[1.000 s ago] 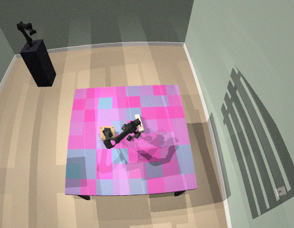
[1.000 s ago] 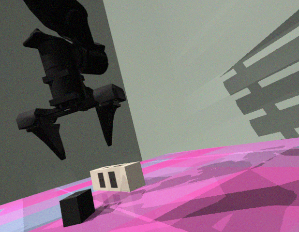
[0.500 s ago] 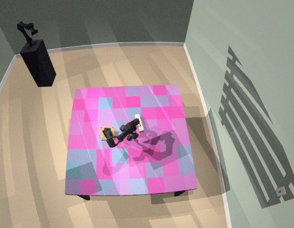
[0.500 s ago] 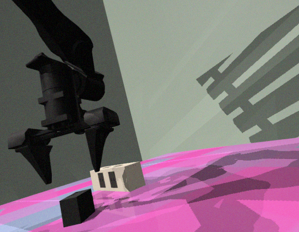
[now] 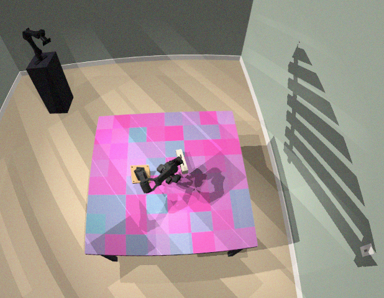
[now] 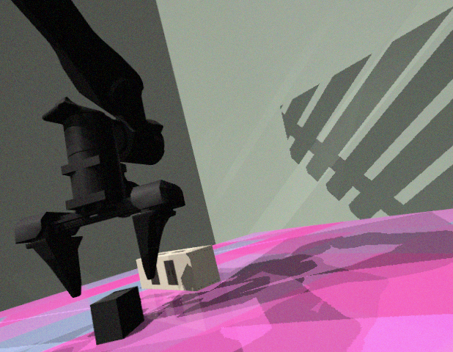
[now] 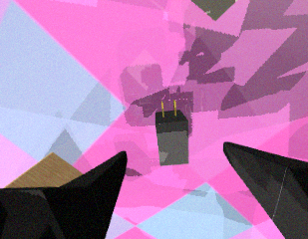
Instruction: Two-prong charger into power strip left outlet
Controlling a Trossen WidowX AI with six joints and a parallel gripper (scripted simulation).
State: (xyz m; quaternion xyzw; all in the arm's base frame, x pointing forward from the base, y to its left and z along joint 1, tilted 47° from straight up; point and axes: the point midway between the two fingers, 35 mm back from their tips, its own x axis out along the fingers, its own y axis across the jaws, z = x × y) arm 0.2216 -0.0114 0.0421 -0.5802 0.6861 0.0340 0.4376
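Now: gripper tip 3 cm above the two-prong charger, 1 cm to the right of it and 1 cm short of it.
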